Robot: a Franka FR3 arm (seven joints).
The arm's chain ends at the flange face. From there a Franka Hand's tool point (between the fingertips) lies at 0.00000 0.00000 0.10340 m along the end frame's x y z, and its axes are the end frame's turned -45 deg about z.
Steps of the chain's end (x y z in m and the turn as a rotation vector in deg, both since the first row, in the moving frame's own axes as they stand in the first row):
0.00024 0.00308 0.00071 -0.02 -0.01 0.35
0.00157 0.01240 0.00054 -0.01 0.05 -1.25
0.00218 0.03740 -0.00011 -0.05 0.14 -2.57
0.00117 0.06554 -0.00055 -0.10 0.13 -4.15
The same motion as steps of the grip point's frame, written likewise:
-0.00205 0.00236 0.00071 -0.01 -0.02 0.35
-0.00761 0.00995 0.00054 -0.04 0.03 -1.25
-0.02478 0.02823 -0.00011 -0.13 0.06 -2.57
-0.04547 0.04746 -0.00055 -0.16 0.02 -4.15

